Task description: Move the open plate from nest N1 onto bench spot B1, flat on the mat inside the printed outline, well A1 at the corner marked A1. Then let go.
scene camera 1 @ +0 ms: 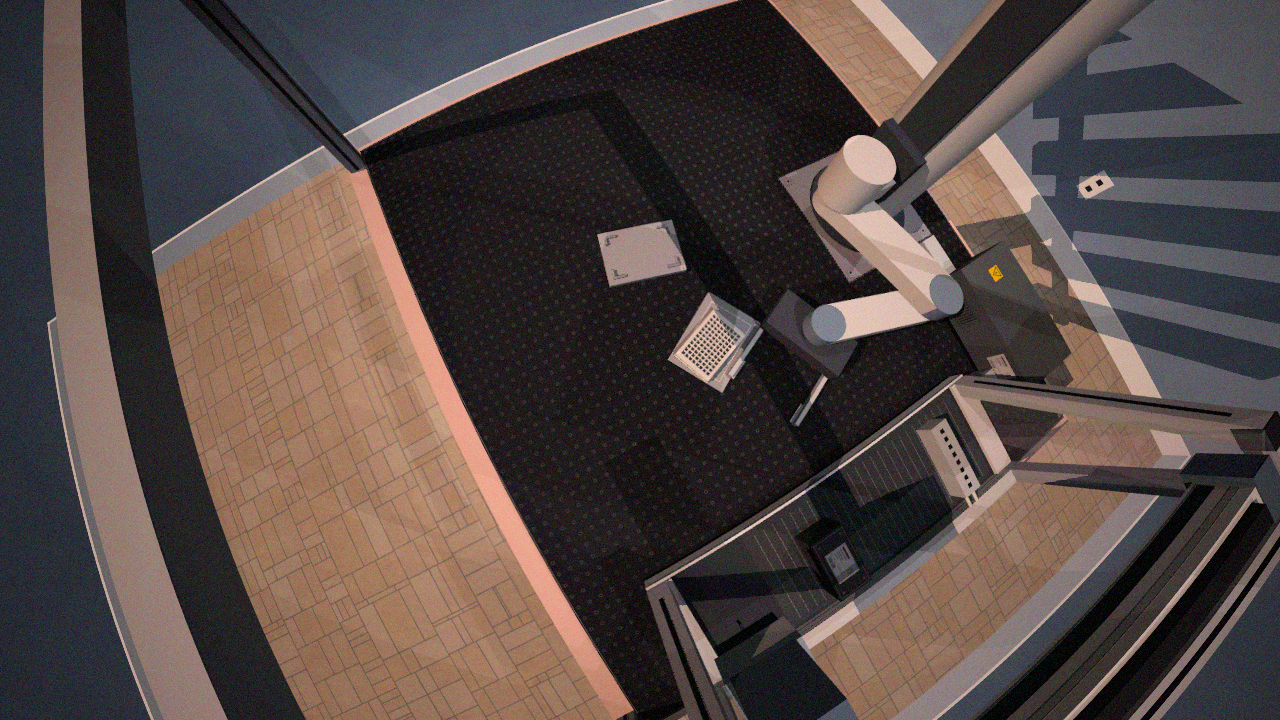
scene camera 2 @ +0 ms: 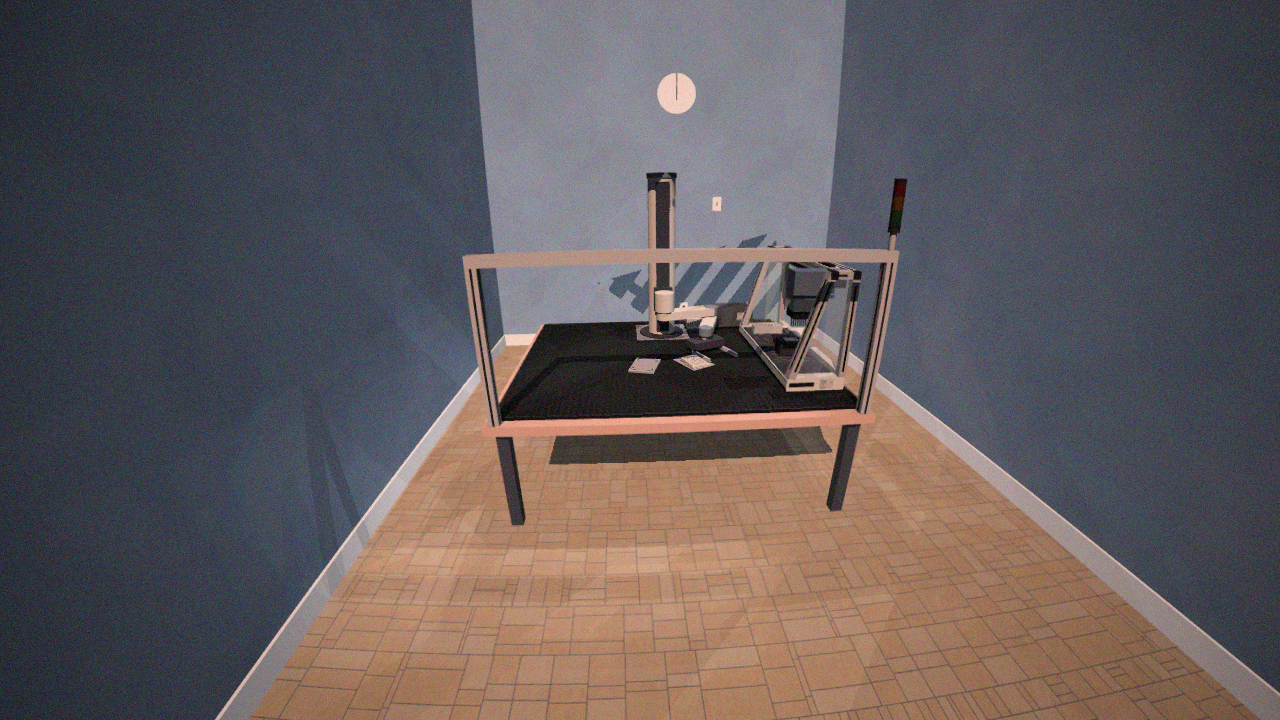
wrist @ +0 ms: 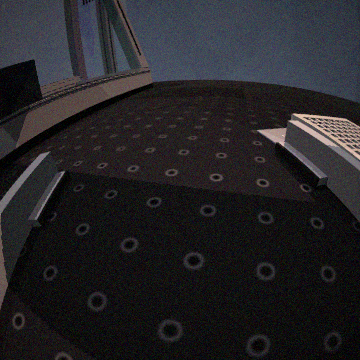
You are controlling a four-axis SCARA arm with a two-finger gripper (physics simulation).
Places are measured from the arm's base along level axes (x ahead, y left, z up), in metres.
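Pixels of known places: gripper, fingertip midpoint: (scene camera 1: 762, 400) (scene camera 2: 723, 358) (wrist: 172, 143); arm's base, link origin: (scene camera 2: 661, 333).
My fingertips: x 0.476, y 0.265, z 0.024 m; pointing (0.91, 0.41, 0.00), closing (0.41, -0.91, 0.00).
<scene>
For each thing: its middle in the pictures, then the offset to it from my fingertips. "spot": a spot on its surface instead. Level surfaces: height alone.
- plate, body centre: (scene camera 1: 710, 345) (scene camera 2: 694, 361) 0.034 m ahead, 0.148 m right, 0.002 m down
- pale mat, surface height: 0.009 m down
- Nest N1, body centre: (scene camera 1: 641, 251) (scene camera 2: 644, 365) 0.057 m ahead, 0.388 m right, 0.002 m down
- black block, surface spot: (scene camera 1: 834, 557) spot: 0.061 m ahead, 0.292 m left, 0.109 m up
- white slotted strip, surface spot: (scene camera 1: 950, 458) spot: 0.258 m back, 0.292 m left, 0.083 m up
- dark box with a yellow label, surface spot: (scene camera 1: 1011, 308) spot: 0.582 m back, 0.118 m left, 0.104 m up
The plate (scene camera 1: 713, 343) (scene camera 2: 693, 361) (wrist: 332, 128), light with a grid of wells, lies on the pale mat (scene camera 1: 713, 301) (wrist: 271, 134) of bench spot B1. It looks flat; whether it is fully inside the outline and where well A1 lies, I cannot tell. Nest N1 (scene camera 1: 641, 253) (scene camera 2: 643, 365), a pale slab with corner brackets, stands empty beside it. My gripper (scene camera 1: 776, 373) (wrist: 172, 143) is wide open and empty, off to the plate's side. One finger is close to the plate and covers part of it in the wrist view; the other is far out over the dark bench.
A framed machine with glass panels (scene camera 1: 801, 483) (scene camera 2: 814, 383) stands on the bench, with a black block (scene camera 1: 834, 557) and a white slotted strip (scene camera 1: 950, 458) inside. A dark box with a yellow label (scene camera 1: 1011, 308) is near the arm's elbow. A guard frame (scene camera 2: 680, 258) borders the bench.
</scene>
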